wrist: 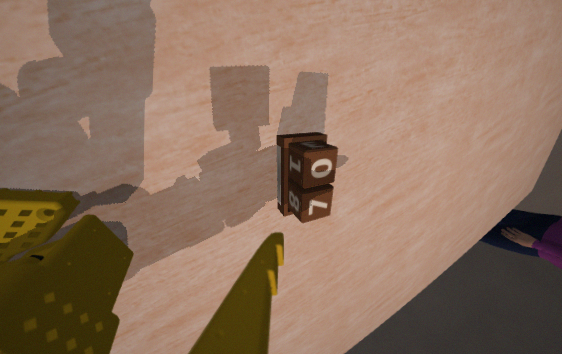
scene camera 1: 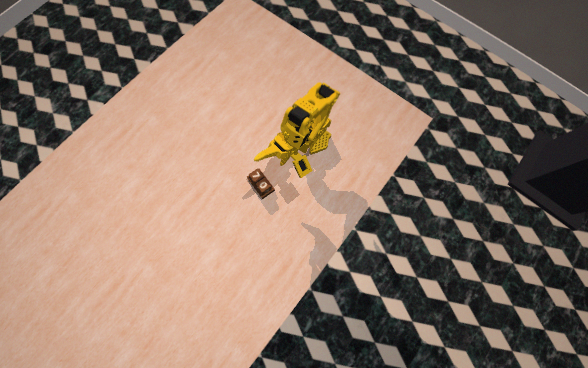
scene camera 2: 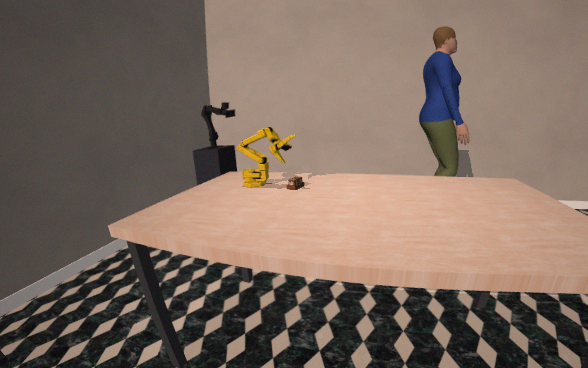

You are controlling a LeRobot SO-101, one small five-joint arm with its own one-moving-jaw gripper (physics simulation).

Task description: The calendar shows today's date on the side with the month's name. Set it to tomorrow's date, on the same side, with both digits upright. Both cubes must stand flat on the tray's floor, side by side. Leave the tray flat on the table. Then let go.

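Pixels of known places: hand, its tool point: [wrist: 283, 244] [scene camera 1: 281, 164] [scene camera 2: 284, 162]; arm's base, origin of its link: [wrist: 67, 240] [scene camera 1: 308, 142] [scene camera 2: 258, 184].
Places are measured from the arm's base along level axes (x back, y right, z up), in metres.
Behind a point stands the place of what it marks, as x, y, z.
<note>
The brown calendar tray [scene camera 1: 269, 195] @(-0.203, -0.012, 0.005) [scene camera 2: 298, 187] @(-0.211, 0.043, 0.005) [wrist: 300, 137] @(-0.196, -0.014, 0.017) lies flat on the table, with a pale strip [wrist: 279, 175] @(-0.172, 0.018, 0.007) along its side at left in the wrist view. Two brown cubes stand side by side in it. One cube [scene camera 1: 263, 185] @(-0.198, 0.007, 0.042) [wrist: 321, 172] @(-0.196, 0.012, 0.042) has 0 on top and 1 on the strip's side. The other cube [scene camera 1: 256, 175] @(-0.188, 0.041, 0.042) [wrist: 317, 206] @(-0.187, 0.042, 0.042) has 7 on top and 8 on that side. The strip's lettering is not readable. My gripper [scene camera 1: 270, 162] @(-0.136, -0.008, 0.106) [scene camera 2: 289, 148] is open and empty, above and apart from the calendar; one notched jaw shows in the wrist view.
The yellow arm's base [scene camera 2: 255, 177] @(0.005, 0.018, 0.038) stands on the table [scene camera 1: 150, 200] @(-0.430, 0.242, 0.000) beside the calendar. A black arm [scene camera 2: 212, 125] stands on a dark pedestal [scene camera 2: 215, 162] beyond the table. A person in blue [scene camera 2: 441, 90] stands behind the table. Shadows of the arm fall around the calendar.
</note>
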